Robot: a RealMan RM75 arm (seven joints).
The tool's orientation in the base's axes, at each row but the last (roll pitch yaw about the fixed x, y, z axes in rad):
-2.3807, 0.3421, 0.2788
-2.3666, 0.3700, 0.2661
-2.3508, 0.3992, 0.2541
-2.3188, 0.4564, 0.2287
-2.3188, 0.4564, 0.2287
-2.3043, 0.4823, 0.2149
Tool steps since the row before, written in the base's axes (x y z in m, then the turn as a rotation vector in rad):
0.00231, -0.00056, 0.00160, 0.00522, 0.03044, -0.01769
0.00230, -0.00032, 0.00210, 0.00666, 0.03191, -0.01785
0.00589, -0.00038, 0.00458, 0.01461, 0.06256, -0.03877
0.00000, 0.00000, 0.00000, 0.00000, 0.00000, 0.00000
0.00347, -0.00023, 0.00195, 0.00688, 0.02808, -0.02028
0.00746, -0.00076, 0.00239, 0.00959, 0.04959, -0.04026
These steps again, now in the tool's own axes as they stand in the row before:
0.00141, -0.00067, -0.00240, 0.01855, -0.01176, 0.02800
0.00123, -0.00126, -0.00259, 0.02027, -0.01285, 0.02838
0.00338, -0.00325, -0.00581, 0.04259, -0.02286, 0.05739
0.00000, 0.00000, 0.00000, 0.00000, 0.00000, 0.00000
0.00213, -0.00167, -0.00293, 0.02067, -0.00842, 0.02737
0.00520, -0.00247, -0.00536, 0.03634, -0.01144, 0.05216

